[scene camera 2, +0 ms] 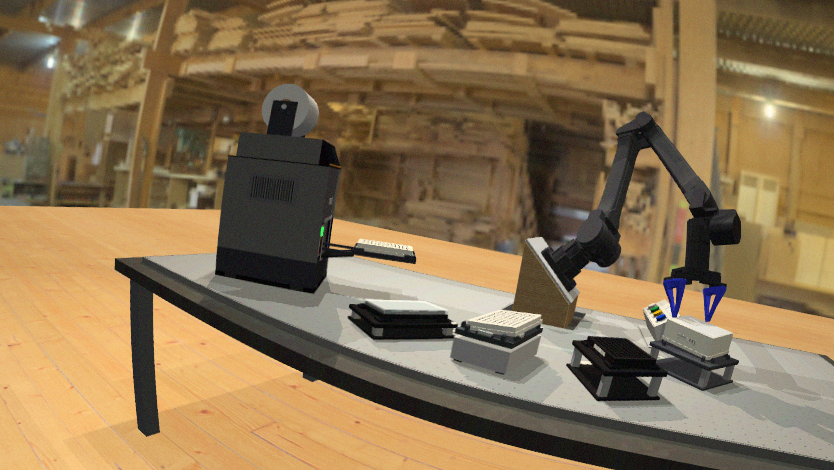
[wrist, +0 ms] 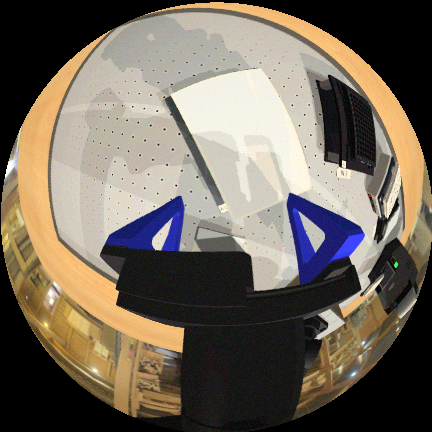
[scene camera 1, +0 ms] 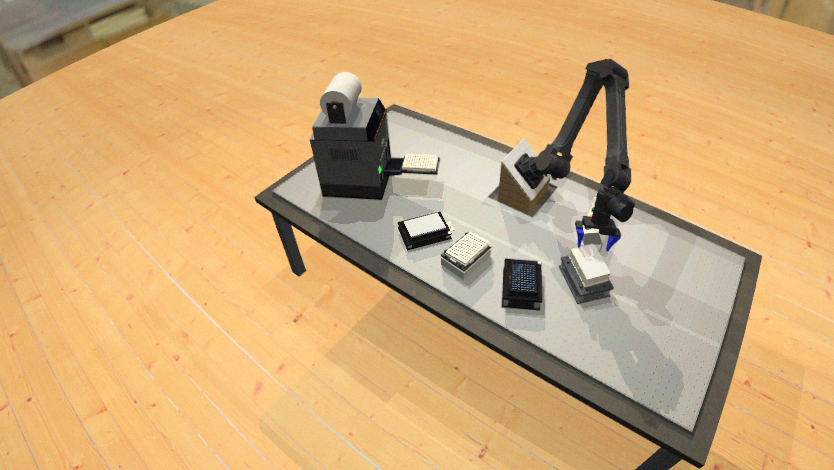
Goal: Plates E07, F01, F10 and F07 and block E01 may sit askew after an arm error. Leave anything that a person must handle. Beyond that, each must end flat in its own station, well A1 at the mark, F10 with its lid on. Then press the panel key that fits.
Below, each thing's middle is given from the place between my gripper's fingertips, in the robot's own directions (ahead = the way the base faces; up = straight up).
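Scene:
White plate with red wells (scene camera 2: 500, 322): 19 cm ahead of my hand, 36 cm to the right of it, 3 cm below it. Relative to the dark plate with blue wells (scene camera 2: 617, 351), my gripper is 20 cm short of it, 15 cm to the left of it and 4 cm above it. Going by their middles, the dark plate with blue wells is the nearest to my gripper of the things named here.

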